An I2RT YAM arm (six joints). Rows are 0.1 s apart.
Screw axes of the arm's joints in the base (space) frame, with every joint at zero. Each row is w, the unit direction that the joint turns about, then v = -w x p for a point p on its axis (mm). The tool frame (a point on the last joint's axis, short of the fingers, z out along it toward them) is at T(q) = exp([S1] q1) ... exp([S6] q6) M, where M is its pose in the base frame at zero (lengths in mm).
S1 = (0, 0, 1, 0, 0, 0)
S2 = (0, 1, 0, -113.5, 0, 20)
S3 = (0, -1, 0, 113.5, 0, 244)
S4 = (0, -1, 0, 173.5, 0, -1)
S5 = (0, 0, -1, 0, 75, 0)
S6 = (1, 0, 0, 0, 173.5, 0)
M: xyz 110.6 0 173.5 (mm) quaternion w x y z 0.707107 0 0.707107 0
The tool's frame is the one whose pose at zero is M.
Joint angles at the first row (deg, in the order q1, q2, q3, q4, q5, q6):
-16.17, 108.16, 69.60, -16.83, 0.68, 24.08
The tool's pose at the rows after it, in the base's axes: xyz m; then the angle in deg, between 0 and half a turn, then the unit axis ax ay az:
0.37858 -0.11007 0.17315 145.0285 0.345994 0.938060 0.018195
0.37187 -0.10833 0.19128 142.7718 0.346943 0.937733 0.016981
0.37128 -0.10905 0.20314 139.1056 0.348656 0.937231 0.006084
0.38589 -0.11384 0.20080 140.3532 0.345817 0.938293 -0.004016
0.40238 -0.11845 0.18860 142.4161 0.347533 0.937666 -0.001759
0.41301 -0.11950 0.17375 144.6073 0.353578 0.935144 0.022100
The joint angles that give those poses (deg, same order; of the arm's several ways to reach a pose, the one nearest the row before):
-16.17, 107.79, 70.18, -17.36, 0.44, 24.18
-16.17, 104.39, 69.55, -17.89, 0.75, 24.18
-16.17, 102.65, 69.18, -15.68, 2.16, 23.84
-16.17, 106.26, 73.60, -17.79, 3.00, 23.21
-16.17, 111.09, 77.81, -19.22, 2.72, 23.58
-16.11, 114.81, 80.11, -19.82, 0.37, 25.20

